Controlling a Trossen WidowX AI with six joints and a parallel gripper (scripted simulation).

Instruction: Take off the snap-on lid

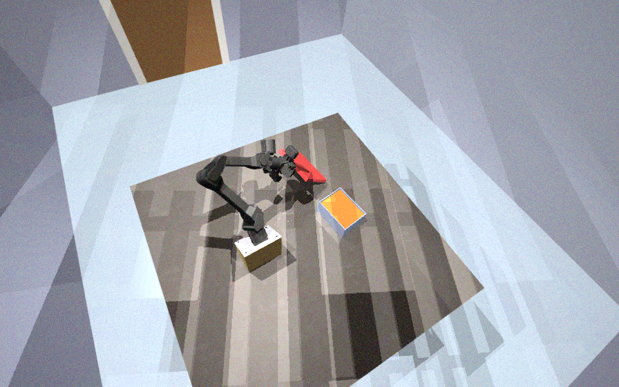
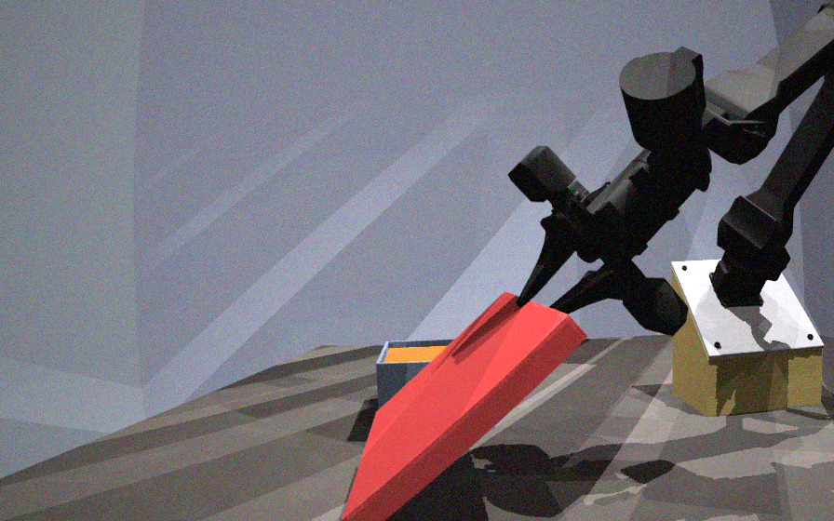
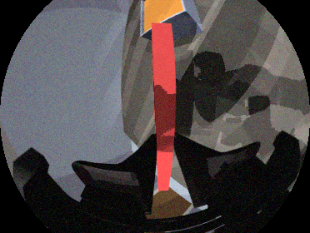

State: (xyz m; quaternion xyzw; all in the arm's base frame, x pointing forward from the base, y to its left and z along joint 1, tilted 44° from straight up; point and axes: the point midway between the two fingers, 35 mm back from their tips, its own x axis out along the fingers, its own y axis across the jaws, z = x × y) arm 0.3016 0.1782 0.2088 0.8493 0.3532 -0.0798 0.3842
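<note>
My gripper tip is now 6 cm short of the red lid, 5 cm above it and 1 cm to the right of it. The rest, counted from my gripper tip: storage box (30 cm to the right, 12 cm below, 11 cm ahead).
</note>
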